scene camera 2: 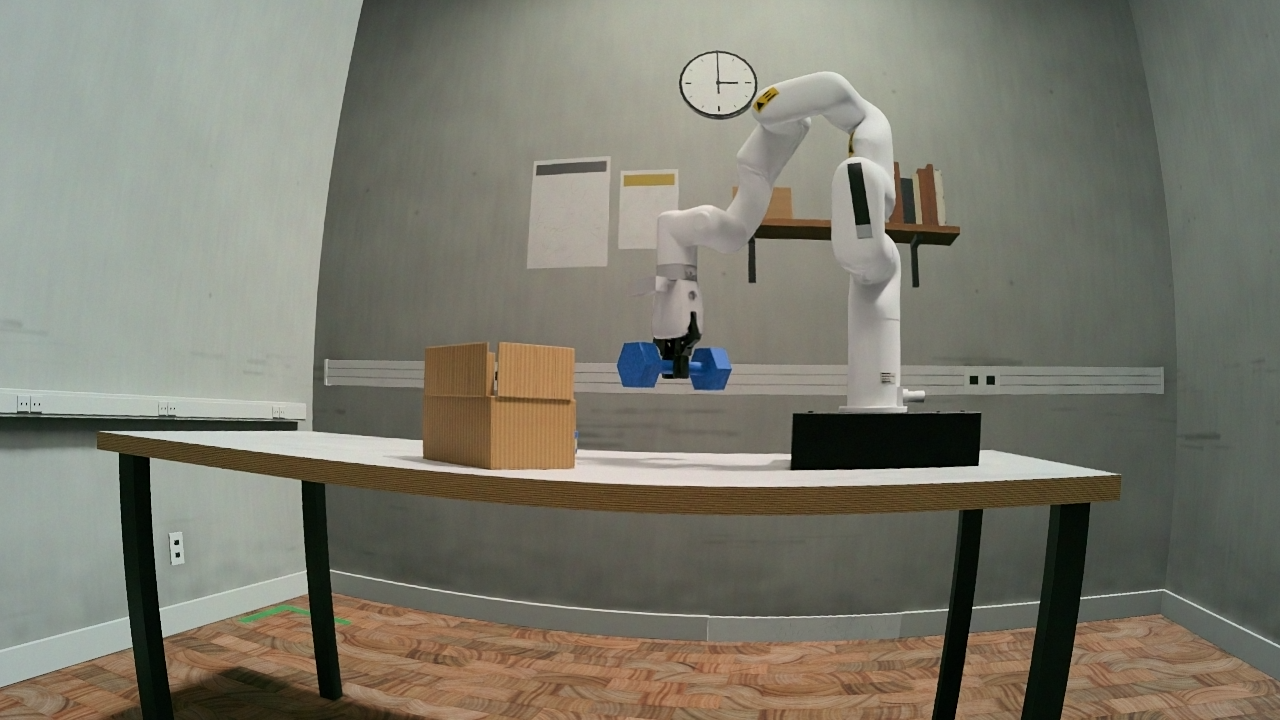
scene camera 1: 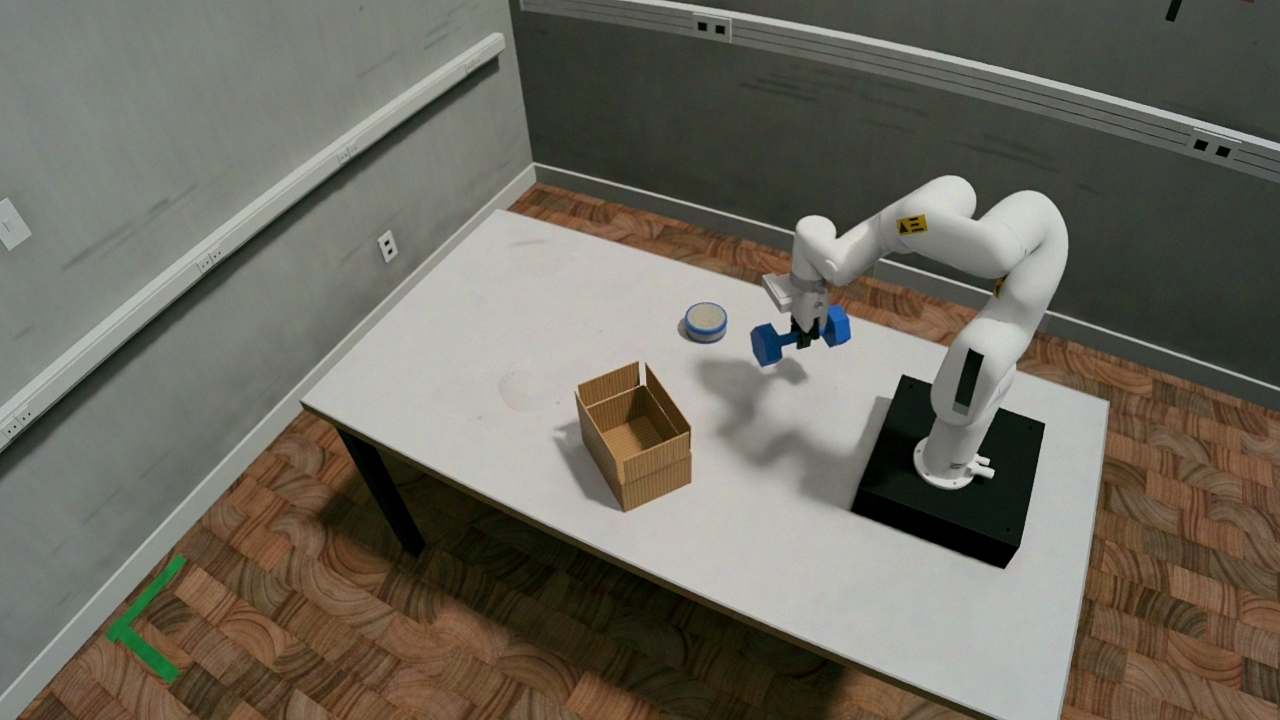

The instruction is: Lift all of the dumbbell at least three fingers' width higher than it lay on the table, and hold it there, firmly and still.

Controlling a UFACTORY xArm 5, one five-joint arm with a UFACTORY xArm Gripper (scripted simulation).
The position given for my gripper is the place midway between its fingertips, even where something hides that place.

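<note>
There's a cardboard box (scene camera 2: 530,425) here, and I can see that box (scene camera 1: 633,434) from the other scene camera as well. I'm also seeing a round blue-rimmed container (scene camera 1: 706,322). As for my gripper (scene camera 2: 675,378), it's visible there, and you'd also find the gripper (scene camera 1: 799,342).
</note>
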